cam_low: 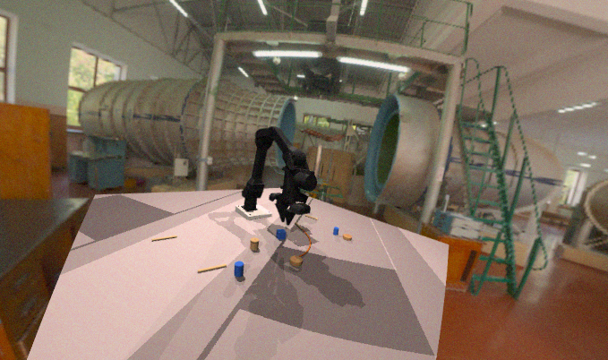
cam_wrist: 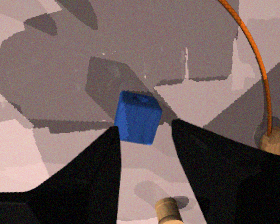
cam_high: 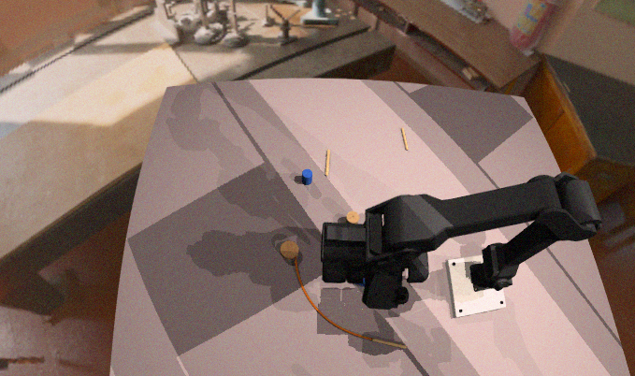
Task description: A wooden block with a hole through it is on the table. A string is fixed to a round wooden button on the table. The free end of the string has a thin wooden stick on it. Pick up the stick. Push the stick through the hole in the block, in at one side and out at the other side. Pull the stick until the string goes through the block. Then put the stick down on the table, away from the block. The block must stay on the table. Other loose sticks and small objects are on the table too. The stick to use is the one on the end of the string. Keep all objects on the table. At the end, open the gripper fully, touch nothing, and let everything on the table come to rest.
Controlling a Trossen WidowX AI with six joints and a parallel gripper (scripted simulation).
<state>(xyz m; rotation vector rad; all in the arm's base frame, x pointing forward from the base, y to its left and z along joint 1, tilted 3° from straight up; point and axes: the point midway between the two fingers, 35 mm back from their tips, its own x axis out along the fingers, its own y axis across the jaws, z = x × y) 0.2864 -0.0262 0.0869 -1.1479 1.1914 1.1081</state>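
Now: gripper tip 1 cm to the left of the blue cube and 4 cm above it. From my gripper tip the other things lie so: round wooden button: 15 cm ahead, 8 cm to the right, 5 cm below; short wooden cylinder: 1 cm ahead, 15 cm to the right, 4 cm below; thin wooden stick: 3 cm behind, 13 cm to the left, 6 cm below.
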